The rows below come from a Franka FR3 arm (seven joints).
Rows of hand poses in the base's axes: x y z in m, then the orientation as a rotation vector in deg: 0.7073 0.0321 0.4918 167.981 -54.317 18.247; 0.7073 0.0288 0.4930 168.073 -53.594 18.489; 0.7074 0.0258 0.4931 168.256 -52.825 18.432; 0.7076 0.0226 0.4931 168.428 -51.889 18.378; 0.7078 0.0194 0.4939 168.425 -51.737 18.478; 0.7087 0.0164 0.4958 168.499 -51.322 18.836; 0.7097 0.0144 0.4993 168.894 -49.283 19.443; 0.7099 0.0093 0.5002 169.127 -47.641 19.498; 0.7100 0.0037 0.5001 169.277 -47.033 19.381; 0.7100 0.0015 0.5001 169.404 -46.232 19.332; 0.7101 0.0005 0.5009 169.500 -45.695 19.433; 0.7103 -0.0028 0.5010 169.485 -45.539 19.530; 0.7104 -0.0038 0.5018 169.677 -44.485 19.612; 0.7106 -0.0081 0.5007 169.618 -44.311 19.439; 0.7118 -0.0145 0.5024 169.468 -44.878 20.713
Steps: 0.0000 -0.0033 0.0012 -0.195 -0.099 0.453; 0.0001 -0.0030 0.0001 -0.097 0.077 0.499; 0.0002 -0.0032 0.0000 -0.161 0.094 0.594; 0.0002 -0.0032 0.0008 -0.064 -0.049 0.091; 0.0009 -0.0030 0.0019 -0.106 -0.205 0.273; 0.0010 -0.0020 0.0035 -0.376 -0.274 1.324; 0.0002 -0.0051 0.0009 -0.330 0.071 1.034; 0.0001 -0.0056 -0.0001 -0.050 0.103 0.397; 0.0000 -0.0022 0.0000 -0.135 0.079 0.508; 0.0001 -0.0010 0.0008 -0.088 -0.036 0.348; 0.0002 -0.0033 0.0001 -0.069 -0.047 0.092; 0.0001 -0.0010 0.0008 -0.156 0.002 0.682; 0.0002 -0.0043 -0.0011 -0.098 0.137 0.082; 0.0012 -0.0064 0.0017 -0.034 -0.852 -0.336
